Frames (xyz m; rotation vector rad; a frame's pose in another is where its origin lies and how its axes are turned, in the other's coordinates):
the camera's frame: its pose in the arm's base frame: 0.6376 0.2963 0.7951 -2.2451 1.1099 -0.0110
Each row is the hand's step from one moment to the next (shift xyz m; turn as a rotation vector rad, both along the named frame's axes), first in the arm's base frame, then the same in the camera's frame.
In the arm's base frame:
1: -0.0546 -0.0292 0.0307 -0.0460 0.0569 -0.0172
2: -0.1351 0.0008 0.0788 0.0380 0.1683 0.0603
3: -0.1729 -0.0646 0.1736 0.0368 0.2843 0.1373
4: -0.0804 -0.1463 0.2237 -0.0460 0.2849 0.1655
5: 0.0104 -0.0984 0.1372 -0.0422 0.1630 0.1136
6: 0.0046 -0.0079 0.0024 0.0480 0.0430 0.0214
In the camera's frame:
1: -0.0221 0.0356 -0.0549 -0.0662 0.0165 0.0315
2: -0.1080 0.0538 -0.0995 -0.1120 -0.1352 0.0510
3: -0.1097 0.0593 -0.2206 -0.2159 -0.2278 0.0502
4: -0.0041 0.0031 -0.2791 -0.2771 -0.1841 0.0054
5: 0.0423 -0.0368 -0.1596 -0.1736 -0.1041 -0.0164
6: 0.0080 -0.0010 -0.0049 -0.0054 -0.0651 0.0186

